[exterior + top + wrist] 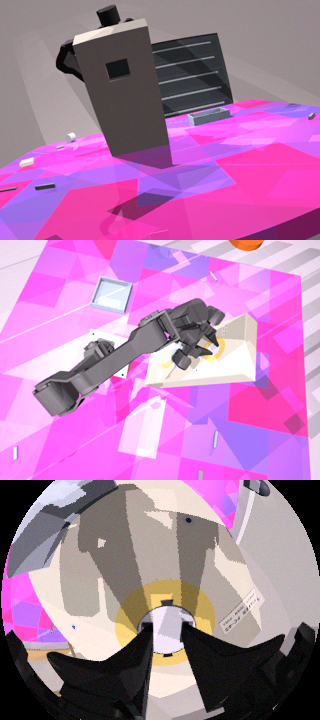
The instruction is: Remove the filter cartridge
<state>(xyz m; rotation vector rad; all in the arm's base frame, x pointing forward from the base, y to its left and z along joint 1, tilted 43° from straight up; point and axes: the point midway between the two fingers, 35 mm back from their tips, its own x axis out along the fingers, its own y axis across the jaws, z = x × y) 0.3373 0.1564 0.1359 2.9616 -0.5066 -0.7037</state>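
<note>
The round filter cartridge is 10 mm ahead of my gripper tip and 10 mm below it. The rest, counted from my gripper tip: service panel: 40 mm behind, 80 mm below; tray: 450 mm behind, 250 mm to the left, 260 mm below.
</note>
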